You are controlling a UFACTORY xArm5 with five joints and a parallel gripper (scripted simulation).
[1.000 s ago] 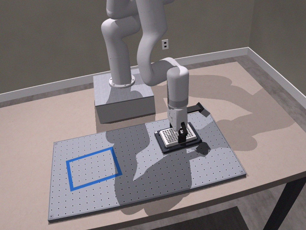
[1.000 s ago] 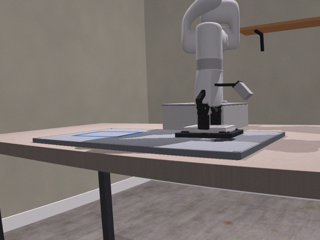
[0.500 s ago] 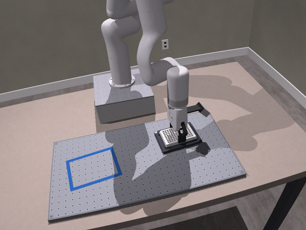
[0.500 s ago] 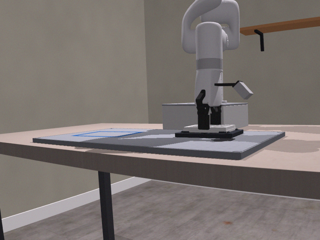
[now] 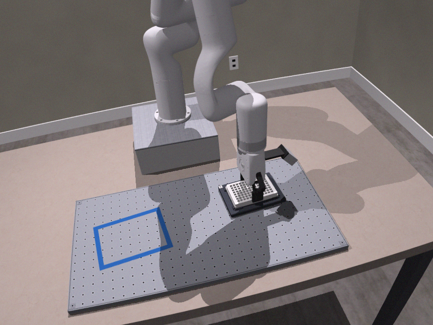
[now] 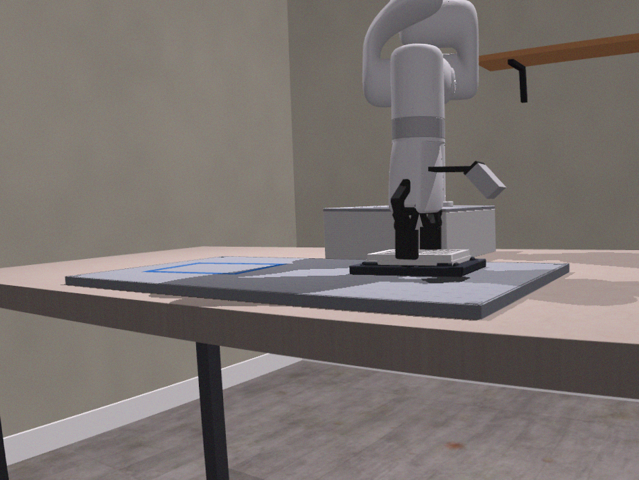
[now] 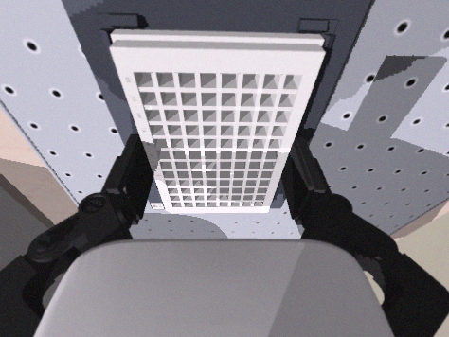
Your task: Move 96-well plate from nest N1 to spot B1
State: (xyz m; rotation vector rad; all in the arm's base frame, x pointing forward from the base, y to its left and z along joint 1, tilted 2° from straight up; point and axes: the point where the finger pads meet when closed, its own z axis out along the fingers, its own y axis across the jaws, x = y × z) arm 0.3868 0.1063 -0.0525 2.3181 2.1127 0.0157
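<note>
My hand is 1 cm above the white 96-well plate. The rest, counted from my hand: black plate nest N1 (2 cm below).
</note>
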